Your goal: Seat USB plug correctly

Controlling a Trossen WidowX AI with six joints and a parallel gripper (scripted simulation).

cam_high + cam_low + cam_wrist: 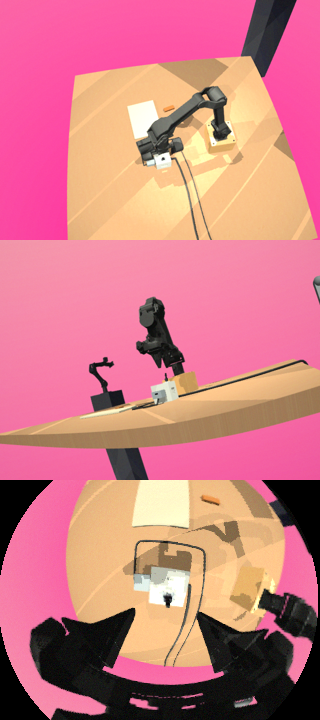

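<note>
Now: gripper tip 4 cm above the usb plug. Also, from my gripper tip: white sheet (30 cm to the right, 13 cm below, 4 cm ahead); then orange block (34 cm to the right, 13 cm below, 11 cm behind).
</note>
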